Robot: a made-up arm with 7 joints.
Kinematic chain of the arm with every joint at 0, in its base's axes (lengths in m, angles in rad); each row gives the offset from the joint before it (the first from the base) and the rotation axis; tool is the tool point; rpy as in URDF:
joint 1: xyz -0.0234 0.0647 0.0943 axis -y
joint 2: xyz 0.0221 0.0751 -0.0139 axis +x
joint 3: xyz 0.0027 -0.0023 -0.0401 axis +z
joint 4: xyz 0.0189 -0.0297 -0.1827 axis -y
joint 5: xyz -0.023 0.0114 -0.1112 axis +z
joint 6: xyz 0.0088 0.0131 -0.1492 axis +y
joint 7: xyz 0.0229 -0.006 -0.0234 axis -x
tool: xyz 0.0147 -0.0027 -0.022 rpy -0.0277 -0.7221 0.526
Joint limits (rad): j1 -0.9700..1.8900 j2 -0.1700..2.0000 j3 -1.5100..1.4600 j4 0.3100..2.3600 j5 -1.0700..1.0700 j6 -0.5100..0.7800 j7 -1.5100..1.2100
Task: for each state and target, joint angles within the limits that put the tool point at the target. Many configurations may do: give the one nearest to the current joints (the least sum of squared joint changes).
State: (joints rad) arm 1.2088 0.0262 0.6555 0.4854 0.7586 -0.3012 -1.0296
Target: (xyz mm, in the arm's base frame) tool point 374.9 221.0 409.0
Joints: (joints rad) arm 1.8603 -0.0746 0.4505 0.6593 0.7075 -0.2112 -0.9828
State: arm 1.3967 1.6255 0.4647 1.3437 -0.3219 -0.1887 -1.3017
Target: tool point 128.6 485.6 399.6
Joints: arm 1.5698 1.1700 0.0764 0.9672 -0.4006 0.1179 -1.1060
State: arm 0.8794 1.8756 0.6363 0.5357 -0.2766 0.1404 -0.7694
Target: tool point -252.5 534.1 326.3
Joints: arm 1.2583 1.9675 0.8384 0.4806 -0.2168 0.0757 -0.8250
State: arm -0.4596 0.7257 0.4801 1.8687 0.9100 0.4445 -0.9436
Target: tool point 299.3 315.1 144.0
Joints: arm 0.0578 1.1267 0.3379 1.9288 0.9202 0.5321 -0.8706
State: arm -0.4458 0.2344 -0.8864 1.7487 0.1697 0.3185 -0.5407
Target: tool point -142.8 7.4 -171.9
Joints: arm -0.8890 0.8213 -1.2009 2.0381 0.1128 0.1595 -0.5568
